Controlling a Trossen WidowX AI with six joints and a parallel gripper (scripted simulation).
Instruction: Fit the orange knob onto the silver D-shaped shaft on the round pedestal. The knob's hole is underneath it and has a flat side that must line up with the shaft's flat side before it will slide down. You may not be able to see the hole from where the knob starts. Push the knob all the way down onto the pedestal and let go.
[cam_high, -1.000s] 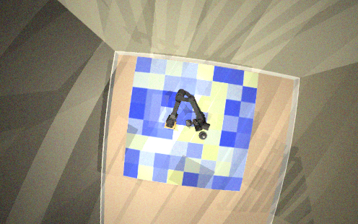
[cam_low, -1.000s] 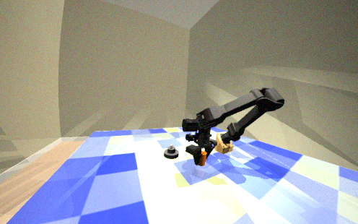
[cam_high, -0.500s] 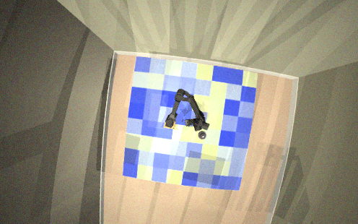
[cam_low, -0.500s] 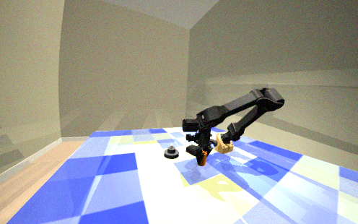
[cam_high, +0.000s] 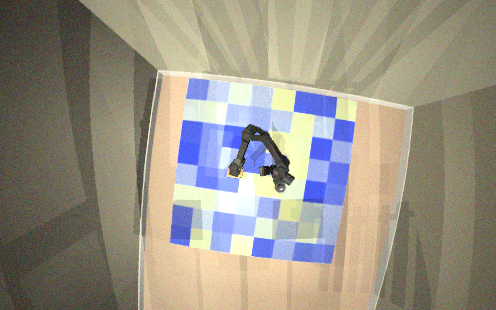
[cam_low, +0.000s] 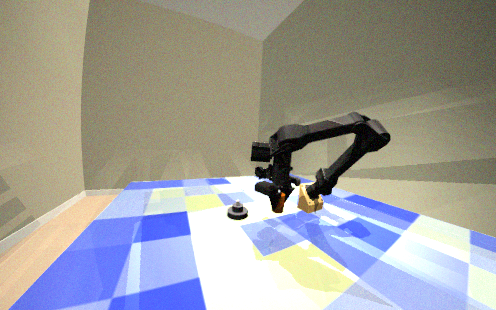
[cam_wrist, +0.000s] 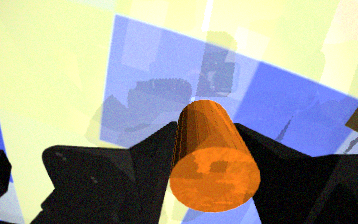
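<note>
My gripper tip is now 3 cm below the orange knob. Also, from my gripper tip: round dark pedestal 11 cm ahead, 12 cm to the right, 4 cm below.
</note>
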